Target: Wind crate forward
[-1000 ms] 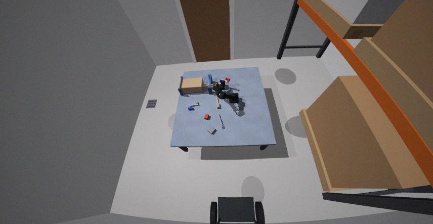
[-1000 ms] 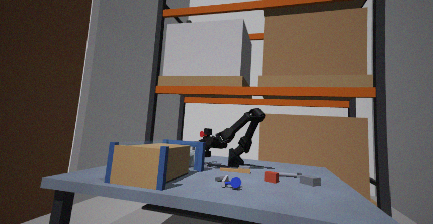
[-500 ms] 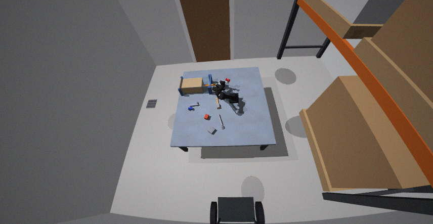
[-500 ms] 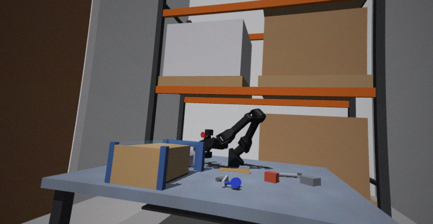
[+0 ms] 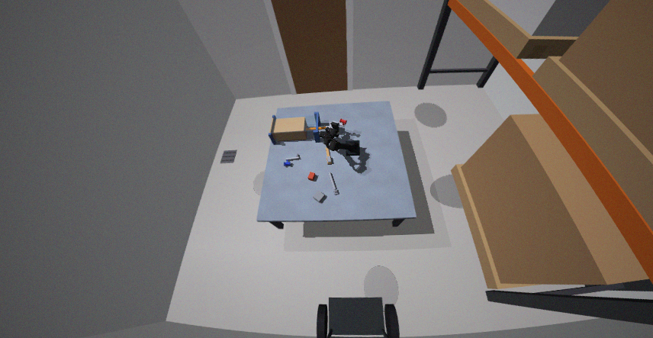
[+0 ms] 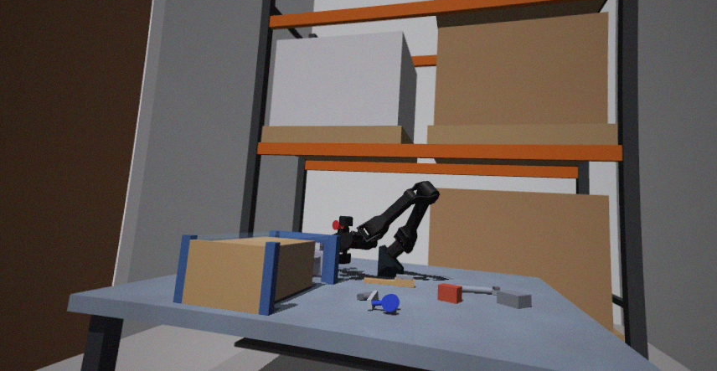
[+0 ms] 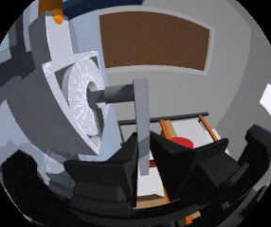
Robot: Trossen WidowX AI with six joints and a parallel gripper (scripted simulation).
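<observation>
Right now the red knob is 40 mm behind my gripper tip, 40 mm above it and 30 mm to the left of it. The rest, counted from my gripper tip: blue frame (200 mm ahead, 30 mm to the right, 30 mm below); then winch handle (10 mm to the left, 10 mm behind, 10 mm above); then grey winch (110 mm below, 30 mm to the right, 30 mm ahead).
</observation>
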